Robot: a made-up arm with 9 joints. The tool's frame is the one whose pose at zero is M. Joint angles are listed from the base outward.
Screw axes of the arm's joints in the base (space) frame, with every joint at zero. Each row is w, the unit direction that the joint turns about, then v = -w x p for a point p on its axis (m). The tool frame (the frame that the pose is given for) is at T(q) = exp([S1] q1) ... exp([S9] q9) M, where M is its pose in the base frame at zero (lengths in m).
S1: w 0 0 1 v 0 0 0
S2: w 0 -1 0 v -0.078 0 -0.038
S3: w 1 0 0 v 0 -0.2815 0.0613
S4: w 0 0 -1 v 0.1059 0.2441 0
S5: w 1 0 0 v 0 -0.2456 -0.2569
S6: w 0 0 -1 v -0.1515 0.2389 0
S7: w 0 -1 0 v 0.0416 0 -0.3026
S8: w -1 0 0 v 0 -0.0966 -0.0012
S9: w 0 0 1 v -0.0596 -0.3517 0
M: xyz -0.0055 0.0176 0.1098 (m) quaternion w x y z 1 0 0 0
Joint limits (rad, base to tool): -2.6..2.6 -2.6..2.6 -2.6..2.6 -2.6..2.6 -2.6..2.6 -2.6..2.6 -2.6..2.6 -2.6..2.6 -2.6..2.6
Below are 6 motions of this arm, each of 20 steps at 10 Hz.
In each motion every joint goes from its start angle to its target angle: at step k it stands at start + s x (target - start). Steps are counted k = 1, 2, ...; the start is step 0. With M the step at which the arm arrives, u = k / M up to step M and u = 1 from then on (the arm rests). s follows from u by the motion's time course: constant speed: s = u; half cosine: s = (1 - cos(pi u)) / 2; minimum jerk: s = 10 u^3 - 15 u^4 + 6 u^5.
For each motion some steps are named. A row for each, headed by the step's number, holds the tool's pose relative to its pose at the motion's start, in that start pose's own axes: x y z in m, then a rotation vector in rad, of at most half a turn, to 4 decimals.
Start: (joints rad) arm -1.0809 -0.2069 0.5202 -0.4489 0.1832 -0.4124 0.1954 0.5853 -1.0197
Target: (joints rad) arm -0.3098 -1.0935 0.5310 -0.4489 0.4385 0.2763 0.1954 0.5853 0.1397
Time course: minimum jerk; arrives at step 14
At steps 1, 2, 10, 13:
1: -0.0001 -0.0011 -0.0004 -0.0016 0.0043 0.0028
2: -0.0006 -0.0079 -0.0028 -0.0117 0.0308 0.0203
10: 0.1138 -0.2266 0.0380 -0.4107 1.2150 0.7485
13: 0.1677 -0.2294 0.0529 -0.4770 1.4314 0.8329

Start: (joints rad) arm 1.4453 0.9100 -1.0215 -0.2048 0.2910 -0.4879 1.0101 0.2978 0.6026
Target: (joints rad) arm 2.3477 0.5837 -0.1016 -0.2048 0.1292 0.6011 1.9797 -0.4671 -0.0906
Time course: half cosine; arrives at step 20
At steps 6, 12, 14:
6: 0.0514 0.1354 -0.0429 0.0075 -0.3756 -0.4567
12: 0.2976 0.2601 0.0060 0.1431 -1.0415 -1.3281
14: 0.3546 0.2539 0.0540 0.2033 -1.1890 -1.5548

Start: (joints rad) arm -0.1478 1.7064 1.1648 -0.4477 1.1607 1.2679 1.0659 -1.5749 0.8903
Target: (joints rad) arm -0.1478 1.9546 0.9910 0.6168 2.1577 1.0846 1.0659 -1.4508 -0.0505
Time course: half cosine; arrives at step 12
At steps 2, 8, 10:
2: -0.0186 0.0254 -0.0214 -0.0350 -0.0536 -0.0979
8: -0.0272 0.1489 -0.2879 0.0948 -0.7896 -1.0075
10: -0.0026 0.1367 -0.3283 0.3045 -0.9804 -1.2068

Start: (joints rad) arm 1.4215 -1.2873 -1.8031 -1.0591 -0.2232 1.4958 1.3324 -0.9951 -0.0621
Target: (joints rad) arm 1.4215 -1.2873 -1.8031 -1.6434 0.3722 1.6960 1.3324 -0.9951 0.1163
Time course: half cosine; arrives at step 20
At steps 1, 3, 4, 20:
1: -0.0001 -0.0013 0.0008 0.0024 0.0017 -0.0022
3: -0.0011 -0.0119 0.0069 0.0209 0.0154 -0.0191
4: -0.0020 -0.0210 0.0118 0.0366 0.0277 -0.0330
20: -0.0244 -0.2336 0.0733 0.3816 0.4252 -0.2246

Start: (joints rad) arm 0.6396 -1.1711 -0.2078 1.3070 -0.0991 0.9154 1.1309 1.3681 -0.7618
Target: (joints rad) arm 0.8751 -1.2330 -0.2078 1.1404 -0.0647 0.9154 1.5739 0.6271 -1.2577
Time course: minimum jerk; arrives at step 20
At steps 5, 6, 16, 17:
5: 0.0091 0.0236 0.0170 0.0840 0.0659 -0.1153
6: 0.0167 0.0355 0.0278 0.1320 0.1044 -0.1813
16: 0.2160 0.0209 0.1660 0.7583 0.6522 -0.9873
17: 0.2250 0.0131 0.1689 0.7842 0.6761 -1.0161

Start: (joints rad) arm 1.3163 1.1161 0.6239 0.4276 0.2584 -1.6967 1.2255 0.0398 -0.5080
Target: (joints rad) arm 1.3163 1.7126 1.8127 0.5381 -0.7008 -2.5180 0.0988 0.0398 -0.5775
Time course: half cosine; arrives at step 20
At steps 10, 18, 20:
10: 0.2843 0.0274 0.1500 0.2540 0.5811 0.2911
18: 0.5724 0.0030 0.2287 0.4530 0.9906 0.9422
20: 0.5866 0.0026 0.2296 0.4603 1.0026 0.9858

